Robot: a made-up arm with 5 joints.
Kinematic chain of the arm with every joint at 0, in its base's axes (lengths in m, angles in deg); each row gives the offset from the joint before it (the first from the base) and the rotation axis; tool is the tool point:
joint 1: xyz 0 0 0.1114 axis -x
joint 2: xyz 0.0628 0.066 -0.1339 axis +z
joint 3: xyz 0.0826 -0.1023 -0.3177 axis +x
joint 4: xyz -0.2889 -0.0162 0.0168 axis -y
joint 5: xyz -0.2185 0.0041 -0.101 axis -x
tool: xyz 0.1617 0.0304 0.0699
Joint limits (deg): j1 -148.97..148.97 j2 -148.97..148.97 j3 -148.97..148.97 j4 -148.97..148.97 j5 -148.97..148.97
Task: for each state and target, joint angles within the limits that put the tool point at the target. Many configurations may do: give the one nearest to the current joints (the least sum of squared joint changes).
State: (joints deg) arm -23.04 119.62 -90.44 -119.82 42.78
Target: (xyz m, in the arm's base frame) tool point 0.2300 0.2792 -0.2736
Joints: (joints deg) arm -46.17 139.04 -71.00 -121.78 31.21
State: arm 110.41 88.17 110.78 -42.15 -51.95
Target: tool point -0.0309 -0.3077 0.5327
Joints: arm 120.46 49.48 113.74 -22.21 -31.95
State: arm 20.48 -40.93 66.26 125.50 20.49
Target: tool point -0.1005 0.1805 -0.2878
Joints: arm -11.05 -43.39 69.70 127.77 9.07
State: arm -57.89 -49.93 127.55 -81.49 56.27
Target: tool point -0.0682 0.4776 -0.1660
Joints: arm -16.38 -92.21 112.49 -57.09 54.55
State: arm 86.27 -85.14 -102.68 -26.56 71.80
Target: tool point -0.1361 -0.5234 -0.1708
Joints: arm 97.40 -87.85 -114.71 -15.85 66.64
